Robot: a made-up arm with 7 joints. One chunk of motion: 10 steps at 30 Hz.
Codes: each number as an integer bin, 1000 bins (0 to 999) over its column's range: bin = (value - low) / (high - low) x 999, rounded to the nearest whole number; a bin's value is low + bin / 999 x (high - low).
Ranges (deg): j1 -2..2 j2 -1.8..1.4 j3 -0.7..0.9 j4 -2.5..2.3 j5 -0.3..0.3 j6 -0.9..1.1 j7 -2.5..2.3
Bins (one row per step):
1: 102 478 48 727 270 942 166
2: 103 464 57 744 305 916 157
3: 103 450 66 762 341 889 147
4: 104 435 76 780 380 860 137
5: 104 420 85 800 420 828 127
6: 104 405 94 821 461 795 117
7: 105 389 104 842 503 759 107
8: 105 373 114 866 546 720 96
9: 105 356 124 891 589 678 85
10: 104 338 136 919 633 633 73
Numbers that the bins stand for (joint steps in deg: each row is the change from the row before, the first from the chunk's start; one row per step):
1: -1.592 -0.269 -0.623 0.993 -0.138 0.986 -1.702
2: -1.588 -0.314 -0.609 1.075 -0.117 0.934 -1.746
3: -1.588 -0.359 -0.594 1.161 -0.095 0.880 -1.794
4: -1.584 -0.407 -0.578 1.248 -0.072 0.822 -1.842
5: -1.584 -0.455 -0.564 1.344 -0.048 0.758 -1.890
6: -1.584 -0.503 -0.549 1.445 -0.023 0.692 -1.938
7: -1.580 -0.554 -0.533 1.546 0.002 0.620 -1.986
8: -1.580 -0.605 -0.517 1.661 0.028 0.541 -2.039
9: -1.580 -0.660 -0.501 1.781 0.054 0.457 -2.092
10: -1.584 -0.717 -0.482 1.916 0.080 0.367 -2.149

